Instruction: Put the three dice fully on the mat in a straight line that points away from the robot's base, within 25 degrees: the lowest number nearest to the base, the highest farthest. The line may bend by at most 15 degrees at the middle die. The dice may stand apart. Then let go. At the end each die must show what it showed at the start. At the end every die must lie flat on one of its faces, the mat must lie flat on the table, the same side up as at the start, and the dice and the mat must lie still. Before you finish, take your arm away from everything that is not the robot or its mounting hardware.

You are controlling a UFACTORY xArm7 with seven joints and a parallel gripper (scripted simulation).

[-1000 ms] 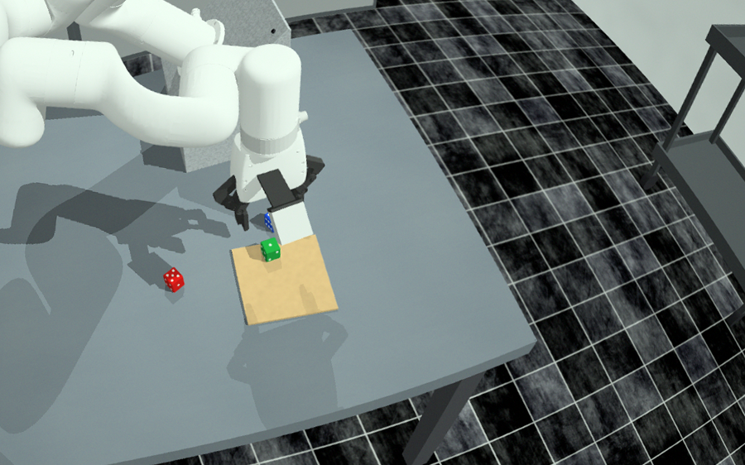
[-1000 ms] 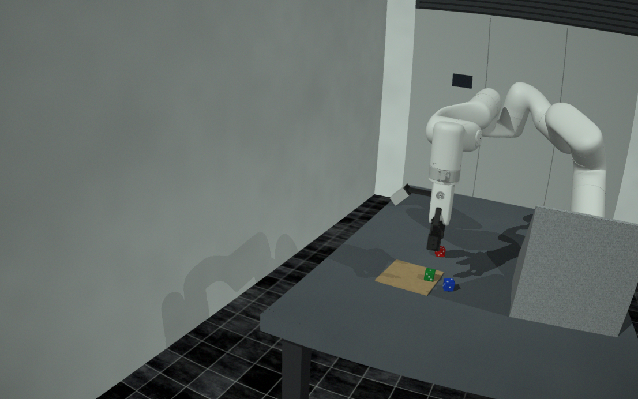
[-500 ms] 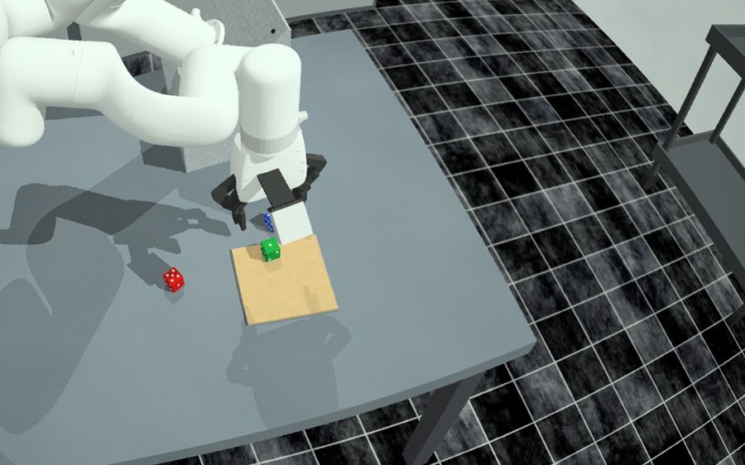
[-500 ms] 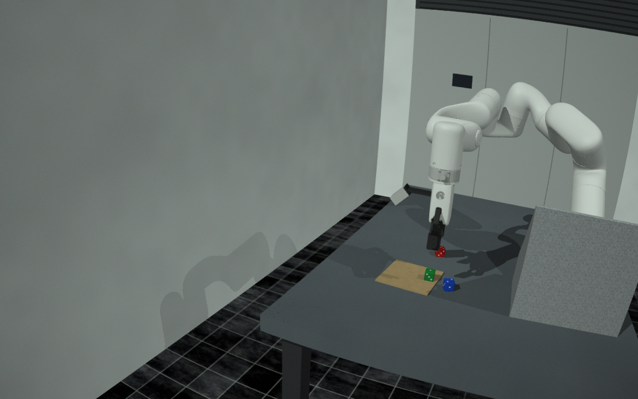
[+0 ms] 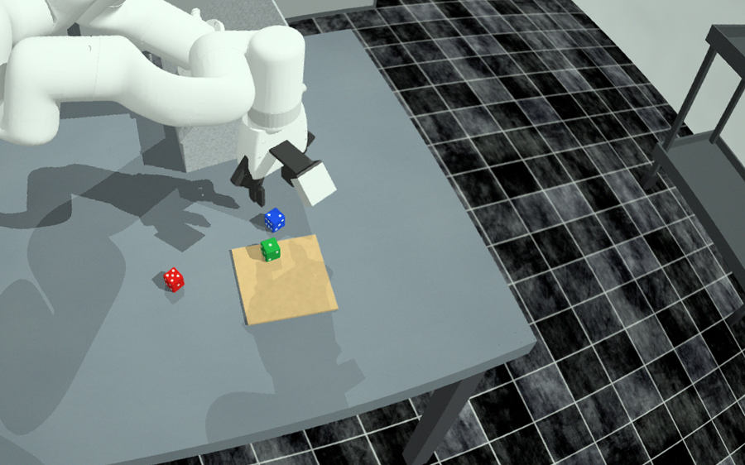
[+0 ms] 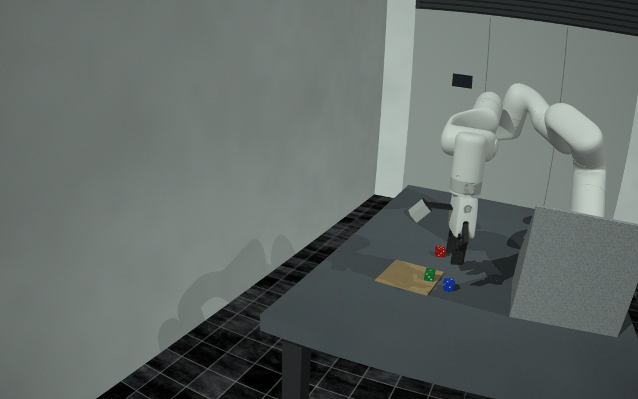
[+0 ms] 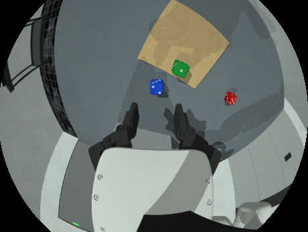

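Right now the blue die is 90 mm below my hand. The rest, counted from my hand: red die 90 mm ahead, 180 mm to the right, 90 mm below; then green die 60 mm ahead, 20 mm to the right, 90 mm below; then tan mat 110 mm ahead, 10 mm to the right, 100 mm below.
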